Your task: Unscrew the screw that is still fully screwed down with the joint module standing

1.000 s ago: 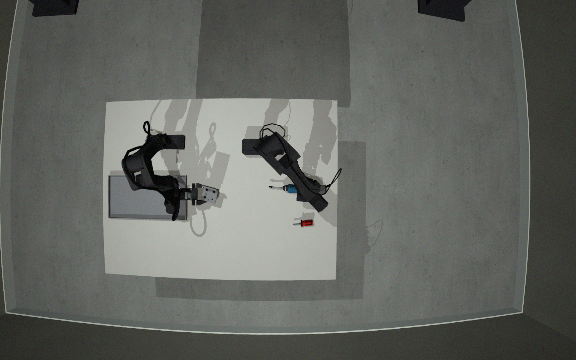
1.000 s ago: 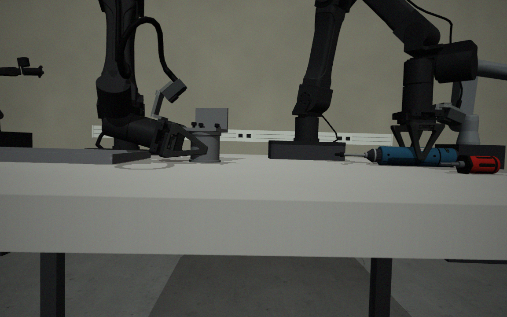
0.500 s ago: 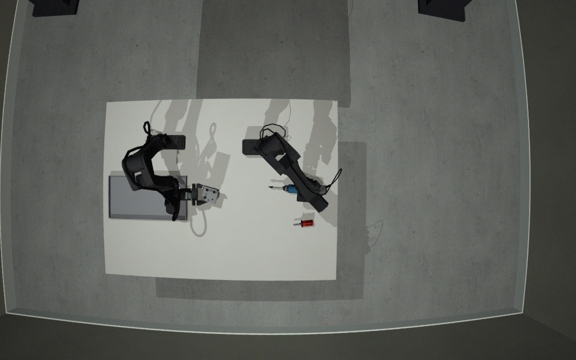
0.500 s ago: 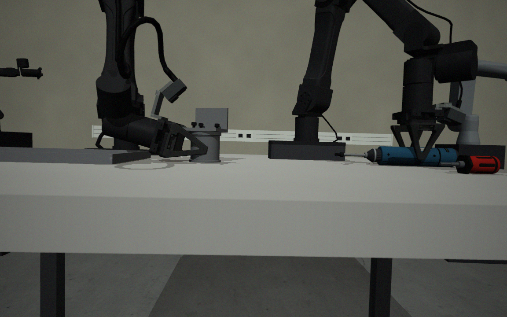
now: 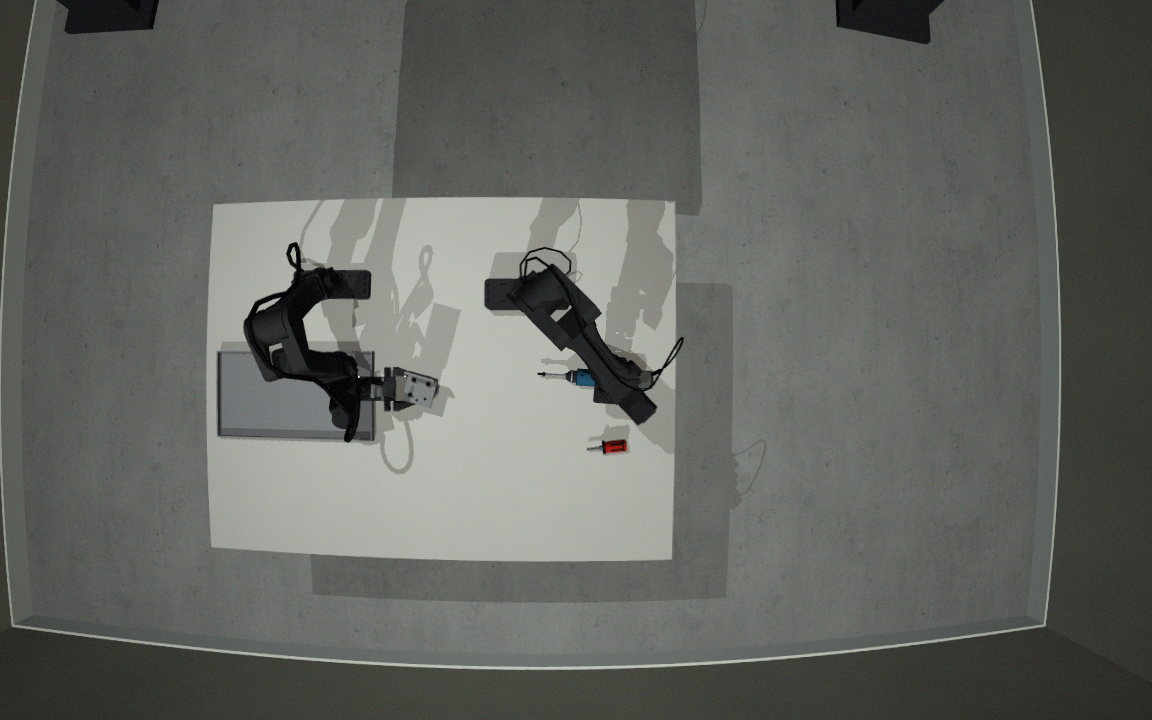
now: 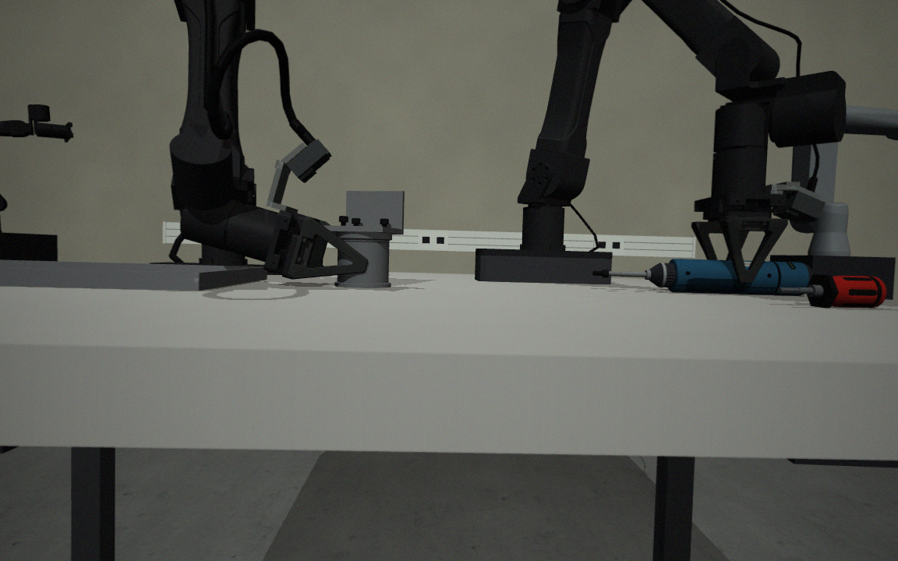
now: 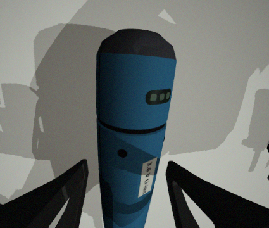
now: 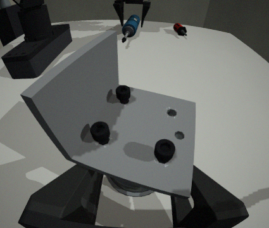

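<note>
Now: right hand right at the joint module. Round my right hand: flat grey plate (4 cm ahead, 34 cm to the right, 2 cm below); then grey l-shaped bracket (5 cm above); then screwdriver bit (5 cm behind, 31 cm to the left).
</note>
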